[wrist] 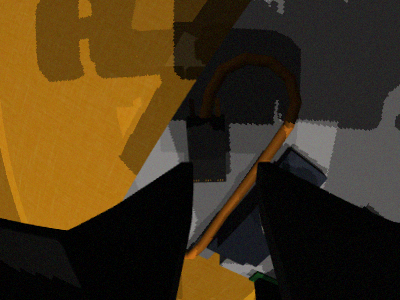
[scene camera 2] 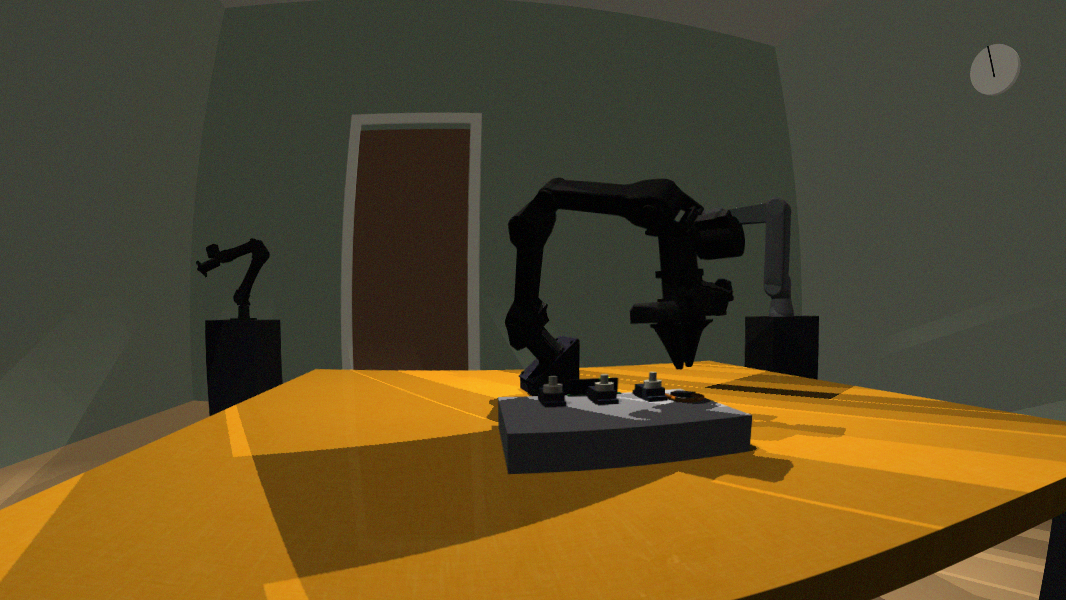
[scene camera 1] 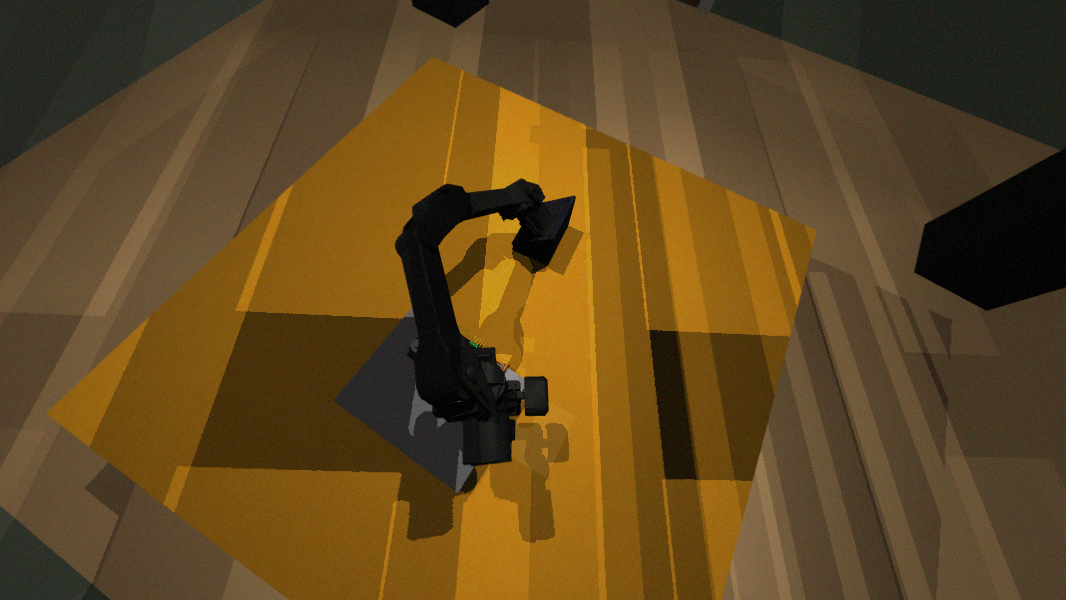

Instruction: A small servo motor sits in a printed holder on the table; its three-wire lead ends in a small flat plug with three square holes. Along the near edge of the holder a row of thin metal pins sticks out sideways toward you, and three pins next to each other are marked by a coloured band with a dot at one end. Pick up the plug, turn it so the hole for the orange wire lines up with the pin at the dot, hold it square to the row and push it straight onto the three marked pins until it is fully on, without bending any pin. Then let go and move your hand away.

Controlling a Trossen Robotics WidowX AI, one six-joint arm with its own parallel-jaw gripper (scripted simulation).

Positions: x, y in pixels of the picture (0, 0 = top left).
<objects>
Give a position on a grey holder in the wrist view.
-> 338, 60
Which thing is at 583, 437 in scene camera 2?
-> A grey holder.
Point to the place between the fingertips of my gripper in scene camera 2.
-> At 684, 368
</objects>
